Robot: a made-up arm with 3 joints.
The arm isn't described. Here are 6 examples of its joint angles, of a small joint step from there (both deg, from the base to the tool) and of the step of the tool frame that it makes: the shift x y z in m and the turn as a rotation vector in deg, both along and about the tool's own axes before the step.
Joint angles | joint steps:
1: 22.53 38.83 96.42 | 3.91 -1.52 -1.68
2: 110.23 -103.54 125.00 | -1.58 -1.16 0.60
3: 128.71 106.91 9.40 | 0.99 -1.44 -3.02
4: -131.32 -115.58 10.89 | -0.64 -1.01 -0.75
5: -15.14 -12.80 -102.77 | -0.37 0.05 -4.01
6: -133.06 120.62 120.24 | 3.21 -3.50 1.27
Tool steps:
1: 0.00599 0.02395 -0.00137 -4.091 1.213 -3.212
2: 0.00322 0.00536 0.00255 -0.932 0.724 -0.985
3: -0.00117 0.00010 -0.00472 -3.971 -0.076 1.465
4: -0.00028 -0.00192 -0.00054 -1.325 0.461 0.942
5: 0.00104 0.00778 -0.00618 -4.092 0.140 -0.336
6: 0.01088 0.01005 0.01038 -1.542 3.798 -0.465
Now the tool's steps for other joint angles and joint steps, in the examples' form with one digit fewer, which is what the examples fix.
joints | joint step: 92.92 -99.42 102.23 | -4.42 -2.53 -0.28
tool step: 0.0070 0.0115 0.0046 -4.62 2.30 -1.33
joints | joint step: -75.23 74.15 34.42 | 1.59 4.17 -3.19
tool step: 0.0004 0.0209 -0.0124 -4.73 -1.94 -3.71
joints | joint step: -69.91 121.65 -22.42 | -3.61 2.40 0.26
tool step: 0.0035 0.0046 0.0107 3.29 2.72 -1.48
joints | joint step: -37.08 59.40 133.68 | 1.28 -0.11 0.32
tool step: -0.0002 0.0054 -0.0034 -0.78 -0.37 -0.55
